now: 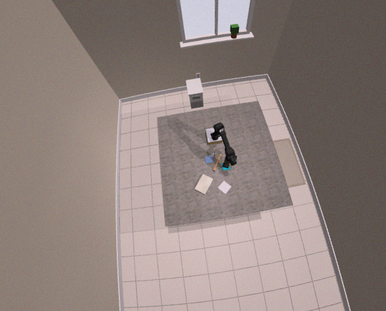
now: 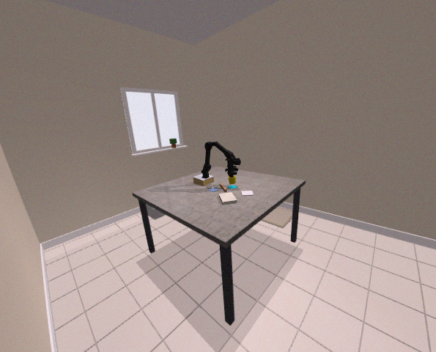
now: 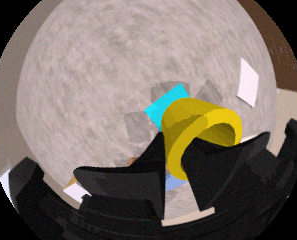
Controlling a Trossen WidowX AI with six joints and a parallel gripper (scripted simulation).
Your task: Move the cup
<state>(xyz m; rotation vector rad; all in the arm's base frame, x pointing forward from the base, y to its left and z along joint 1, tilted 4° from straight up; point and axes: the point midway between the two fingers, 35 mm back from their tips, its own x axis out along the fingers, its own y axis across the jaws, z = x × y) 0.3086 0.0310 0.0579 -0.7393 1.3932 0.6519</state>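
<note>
Right now my gripper tip is 8 cm above the cyan pad, 2 cm to the left of it and 2 cm short of it. The rest, counted from my gripper tip: yellow cup (2 cm to the right, 2 cm ahead); blue pad (17 cm to the right, 11 cm behind, 8 cm below); wooden bar (9 cm to the right, 7 cm below, 4 cm behind).
</note>
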